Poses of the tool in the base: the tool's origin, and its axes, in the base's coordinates. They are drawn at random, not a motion.
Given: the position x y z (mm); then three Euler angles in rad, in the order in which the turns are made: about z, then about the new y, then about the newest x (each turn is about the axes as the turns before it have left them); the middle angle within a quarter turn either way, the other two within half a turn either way.
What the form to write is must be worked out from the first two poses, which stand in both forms.
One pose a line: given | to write
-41.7, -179.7, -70.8, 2.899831, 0.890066, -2.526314 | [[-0.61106, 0.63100, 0.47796, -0.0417], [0.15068, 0.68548, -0.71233, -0.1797], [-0.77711, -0.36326, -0.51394, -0.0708], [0, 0, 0, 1]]
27.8, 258.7, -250.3, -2.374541, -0.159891, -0.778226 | [[-0.71078, 0.41378, 0.56884, 0.0278], [-0.68516, -0.59030, -0.42673, 0.2587], [0.15921, -0.69306, 0.70308, -0.2503], [0, 0, 0, 1]]
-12.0, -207.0, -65.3, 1.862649, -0.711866, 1.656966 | [[-0.21785, 0.26968, 0.93798, -0.0120], [0.72513, -0.59854, 0.34050, -0.2070], [0.65325, 0.75433, -0.06516, -0.0653], [0, 0, 0, 1]]
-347.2, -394.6, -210.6, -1.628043, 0.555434, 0.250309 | [[-0.04861, 0.95978, -0.27653, -0.3472], [-0.84828, -0.18584, -0.49587, -0.3946], [-0.52731, 0.21047, 0.82319, -0.2106], [0, 0, 0, 1]]
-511.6, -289.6, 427.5, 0.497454, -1.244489, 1.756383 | [[0.28170, -0.73008, 0.62260, -0.5116], [0.15296, -0.60641, -0.78030, -0.2896], [0.94723, 0.31504, -0.05915, 0.4275], [0, 0, 0, 1]]
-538.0, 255.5, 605.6, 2.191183, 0.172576, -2.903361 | [[-0.57271, 0.81423, -0.09500, -0.5380], [0.80157, 0.53196, -0.27296, 0.2555], [-0.17172, -0.23248, -0.95732, 0.6056], [0, 0, 0, 1]]
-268.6, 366.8, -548.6, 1.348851, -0.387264, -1.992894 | [[0.20383, 0.47546, -0.85580, -0.2686], [0.90323, 0.24588, 0.35173, 0.3668], [0.37766, -0.84468, -0.37934, -0.5486], [0, 0, 0, 1]]
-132.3, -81.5, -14.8, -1.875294, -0.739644, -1.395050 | [[-0.22148, -0.03217, 0.97464, -0.1323], [-0.70473, -0.68553, -0.18277, -0.0815], [0.67402, -0.72733, 0.12916, -0.0148], [0, 0, 0, 1]]
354.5, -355.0, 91.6, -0.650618, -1.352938, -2.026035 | [[0.17198, 0.43148, 0.88558, 0.3545], [-0.13091, -0.88099, 0.45466, -0.3550], [0.97636, -0.19413, -0.09503, 0.0916], [0, 0, 0, 1]]
